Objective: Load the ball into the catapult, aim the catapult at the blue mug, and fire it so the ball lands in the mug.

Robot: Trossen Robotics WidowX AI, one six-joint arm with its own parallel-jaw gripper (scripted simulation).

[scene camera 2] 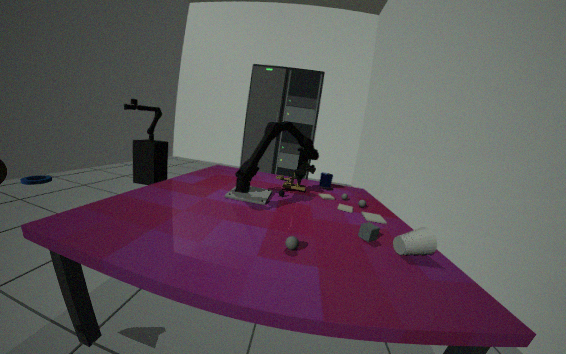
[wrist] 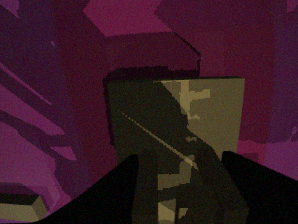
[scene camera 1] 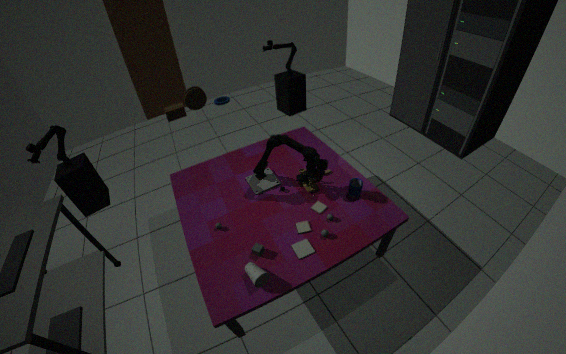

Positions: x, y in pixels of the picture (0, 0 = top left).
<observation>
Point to a catapult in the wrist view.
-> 178, 126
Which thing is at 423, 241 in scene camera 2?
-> A white cup.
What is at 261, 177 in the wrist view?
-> My gripper.
</observation>
